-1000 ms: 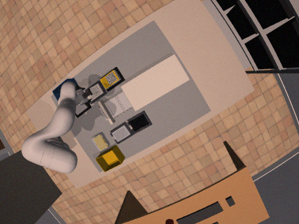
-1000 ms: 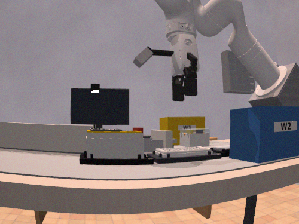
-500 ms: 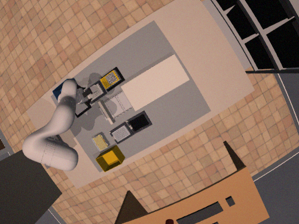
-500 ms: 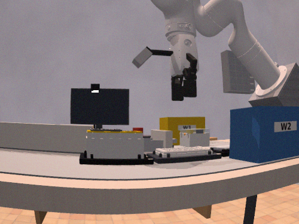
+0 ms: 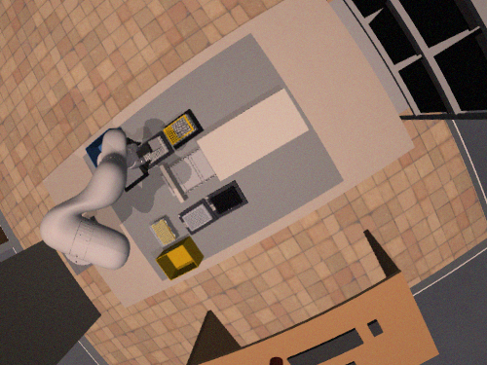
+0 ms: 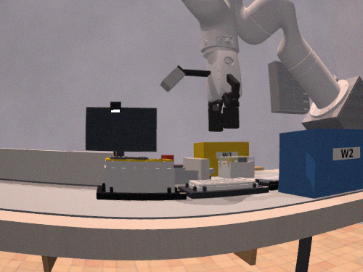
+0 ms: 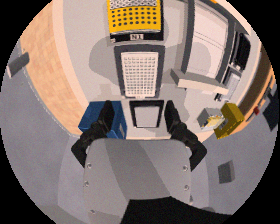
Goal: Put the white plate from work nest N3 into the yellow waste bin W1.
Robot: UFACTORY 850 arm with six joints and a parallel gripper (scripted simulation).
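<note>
The white plate lies 12 cm below my hand. Also, from my hand: yellow tip box: 16 cm ahead, 8 cm below, 4 cm to the left; then blue bin W2: 21 cm behind, 10 cm below, 9 cm to the left; then drawer: 15 cm to the right, 15 cm ahead, 11 cm below.
</note>
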